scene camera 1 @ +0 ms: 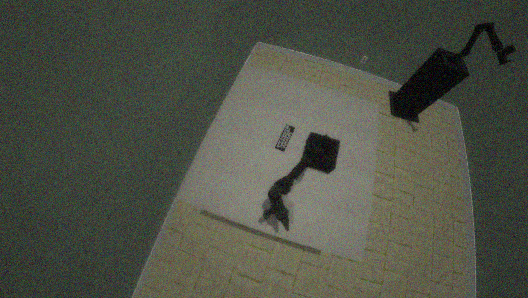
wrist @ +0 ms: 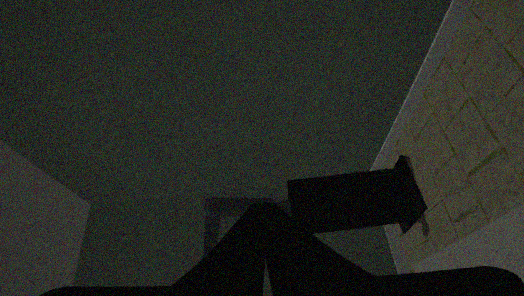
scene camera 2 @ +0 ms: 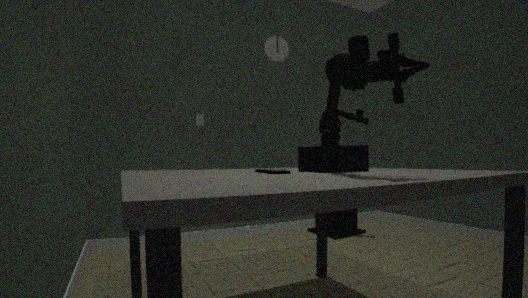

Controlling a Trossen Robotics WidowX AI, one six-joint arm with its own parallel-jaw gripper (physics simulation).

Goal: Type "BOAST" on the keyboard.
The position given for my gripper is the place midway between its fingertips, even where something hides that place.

I see my gripper (scene camera 2: 429, 65).
My gripper shows as well in the wrist view (wrist: 262, 213).
